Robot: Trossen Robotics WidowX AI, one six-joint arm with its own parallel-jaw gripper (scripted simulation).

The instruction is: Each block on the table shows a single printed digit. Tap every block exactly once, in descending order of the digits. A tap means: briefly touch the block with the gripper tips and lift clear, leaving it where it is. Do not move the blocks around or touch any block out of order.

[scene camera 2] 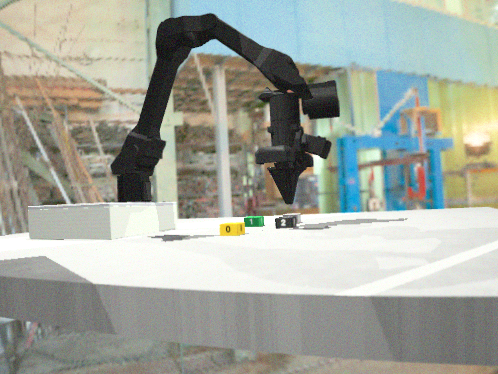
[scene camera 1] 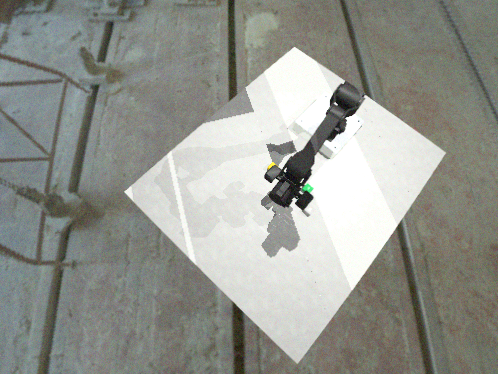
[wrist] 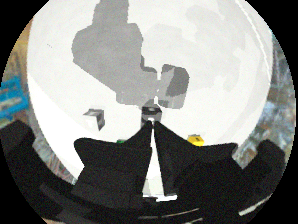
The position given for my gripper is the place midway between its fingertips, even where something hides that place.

Observation:
My gripper (scene camera 2: 289, 204) is shut and holds nothing.
My gripper shows as well in the wrist view (wrist: 152, 123).

